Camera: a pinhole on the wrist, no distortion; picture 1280 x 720 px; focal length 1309.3 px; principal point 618.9 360.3 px. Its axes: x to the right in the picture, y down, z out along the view. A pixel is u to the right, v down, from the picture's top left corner.
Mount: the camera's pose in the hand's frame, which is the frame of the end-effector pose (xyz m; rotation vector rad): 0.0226 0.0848 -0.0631 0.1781 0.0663 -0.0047
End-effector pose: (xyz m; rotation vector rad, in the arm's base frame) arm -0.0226 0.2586 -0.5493 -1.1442 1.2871 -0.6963
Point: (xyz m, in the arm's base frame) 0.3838 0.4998 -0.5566
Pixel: 131.6 403.3
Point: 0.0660 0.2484 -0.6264
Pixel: 807.0 314.3
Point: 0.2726 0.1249 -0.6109
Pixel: 1221.3 105.5
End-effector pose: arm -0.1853 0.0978 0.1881 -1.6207 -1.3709 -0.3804
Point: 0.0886 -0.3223 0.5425
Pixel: behind the camera
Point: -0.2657 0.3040 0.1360
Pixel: 692.8 73.2
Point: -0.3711 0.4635 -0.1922
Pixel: 212.6 483.4
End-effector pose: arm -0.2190 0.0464 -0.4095 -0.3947 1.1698 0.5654
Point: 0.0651 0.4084 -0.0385
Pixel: 41.0 668.9
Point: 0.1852 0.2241 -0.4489
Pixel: 976.8 84.1
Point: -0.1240 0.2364 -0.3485
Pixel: 460.3 643.3
